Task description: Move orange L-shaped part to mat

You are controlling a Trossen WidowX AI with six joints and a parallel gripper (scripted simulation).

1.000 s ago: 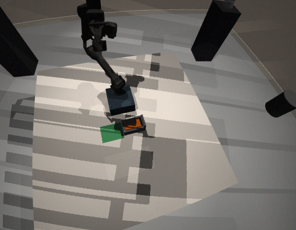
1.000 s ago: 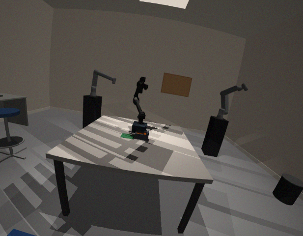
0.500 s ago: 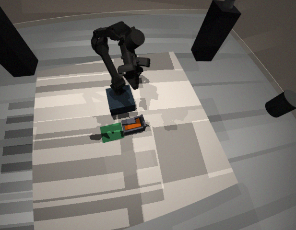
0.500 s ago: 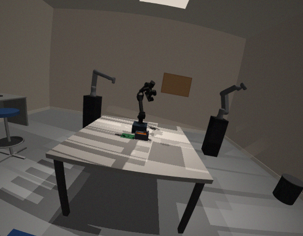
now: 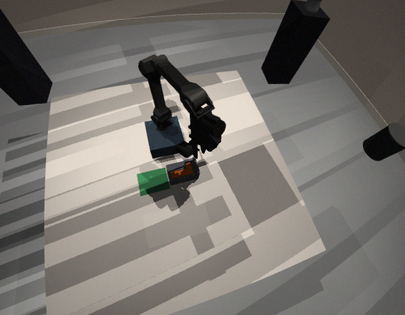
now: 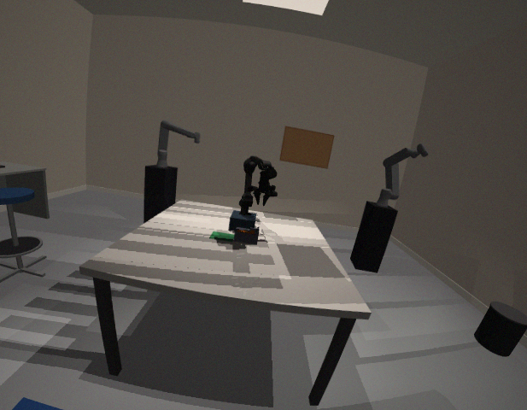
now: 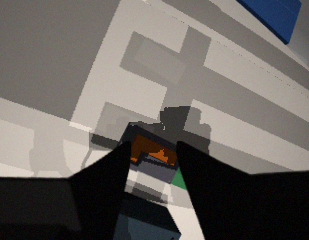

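My gripper tip is 30 mm past the orange L-shaped part, 60 mm to the left of it and 210 mm above it. From my gripper tip the other things lie so: green mat: 220 mm to the right, 270 mm below.
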